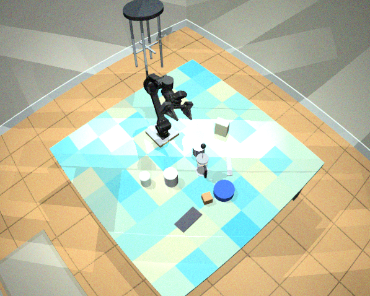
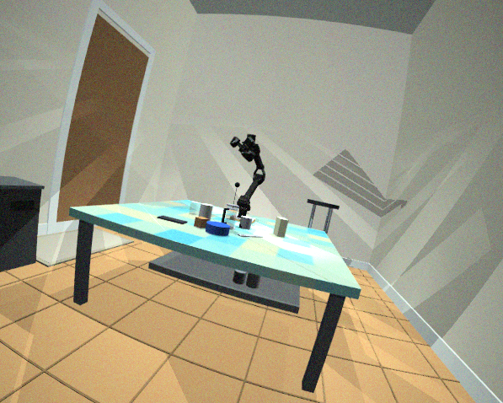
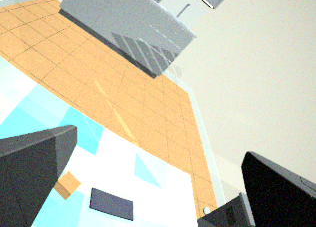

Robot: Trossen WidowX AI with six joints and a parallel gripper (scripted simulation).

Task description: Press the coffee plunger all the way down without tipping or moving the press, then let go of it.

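The coffee press is 80 mm ahead of my gripper tip, 60 mm to the left of it and 340 mm below it. Also, from my gripper tip: white strip 150 mm ahead, 210 mm to the left, 460 mm below; then blue disc 260 mm ahead, 50 mm to the left, 440 mm below; then orange cube 220 mm ahead, 50 mm to the right, 440 mm below.
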